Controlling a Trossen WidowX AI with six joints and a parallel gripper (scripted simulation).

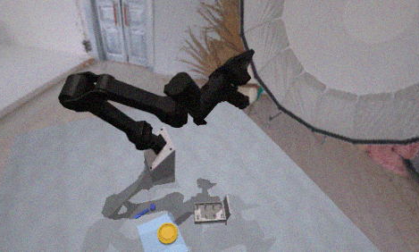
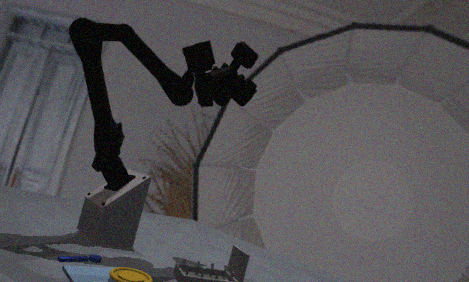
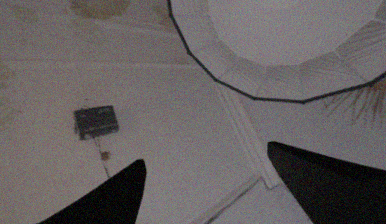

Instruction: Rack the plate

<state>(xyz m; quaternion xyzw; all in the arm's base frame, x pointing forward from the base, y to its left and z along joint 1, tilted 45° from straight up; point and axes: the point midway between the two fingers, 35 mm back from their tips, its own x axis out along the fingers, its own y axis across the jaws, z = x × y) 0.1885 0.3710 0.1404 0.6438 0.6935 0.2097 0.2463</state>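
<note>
My gripper tip is now 140 mm short of the yellow plate, 290 mm to the left of it and 520 mm above it. From my gripper tip the other things lie so: grey dish rack: 150 mm ahead, 120 mm to the right, 520 mm below; then blue spoon: 30 mm ahead, 320 mm to the right, 540 mm below; then light blue mat: 150 mm ahead, 320 mm to the right, 540 mm below.
</note>
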